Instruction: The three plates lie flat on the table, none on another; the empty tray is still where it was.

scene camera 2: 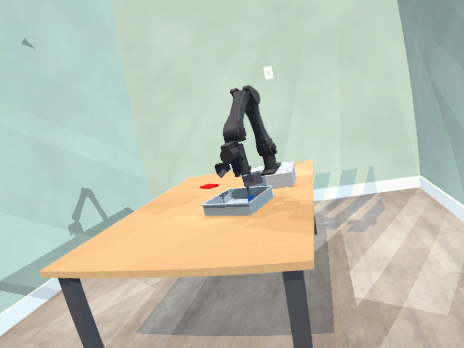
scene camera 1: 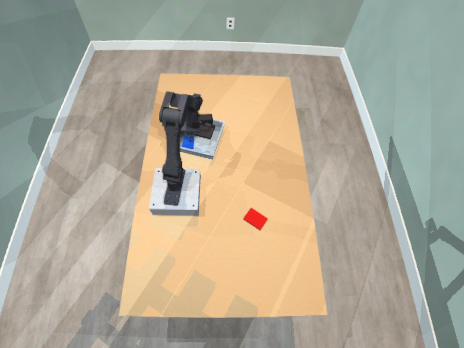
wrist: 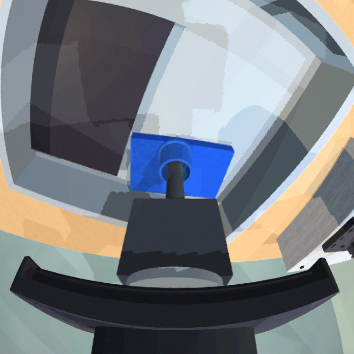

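Pixels of known places: hand at its tool point: (scene camera 1: 191, 141) (wrist: 174, 148); arm's base at its link origin: (scene camera 2: 271, 169) (scene camera 1: 174, 186).
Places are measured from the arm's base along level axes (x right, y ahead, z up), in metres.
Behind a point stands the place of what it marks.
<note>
A red plate (scene camera 1: 255, 219) @[z -0.064, x 0.101, y 0.403 m] (scene camera 2: 209, 186) @[z -0.065, x 0.066, y 0.389 m] lies flat on the table, apart from the tray. The grey tray (scene camera 1: 205, 146) @[z -0.072, x -0.300, y 0.104 m] (scene camera 2: 227, 210) @[z -0.053, x -0.465, y 0.080 m] (wrist: 200, 95) @[z -0.071, x -0.319, y 0.076 m] stands beyond the arm's base and holds two plates. The large dark brown plate (scene camera 1: 206, 131) @[z -0.061, x -0.398, y 0.097 m] (wrist: 107, 75) @[z -0.061, x -0.390, y 0.080 m] lies flat on its floor. The small blue plate (scene camera 1: 187, 143) @[z -0.061, x -0.301, y 0.003 m] (wrist: 210, 172) @[z -0.061, x -0.288, y 0.011 m] is beside it, inside the tray near a wall. My suction cup (scene camera 1: 190, 137) (scene camera 2: 249, 196) (wrist: 175, 159) touches the blue plate's top and is shut on it. Whether the blue plate is slightly raised cannot be told.
The white arm base (scene camera 1: 193, 190) @[z 0.000, x 0.011, y 0.093 m] (scene camera 2: 285, 175) @[z -0.018, x -0.097, y -0.087 m] stands on the table (scene camera 1: 225, 270) @[z -0.075, x 0.353, y 0.283 m] (scene camera 2: 150, 250) @[z -0.074, x -0.776, y 0.241 m] near one long edge, close to the tray. The tray has raised walls around both plates. The dark arm hides part of the tray in scene camera 1.
</note>
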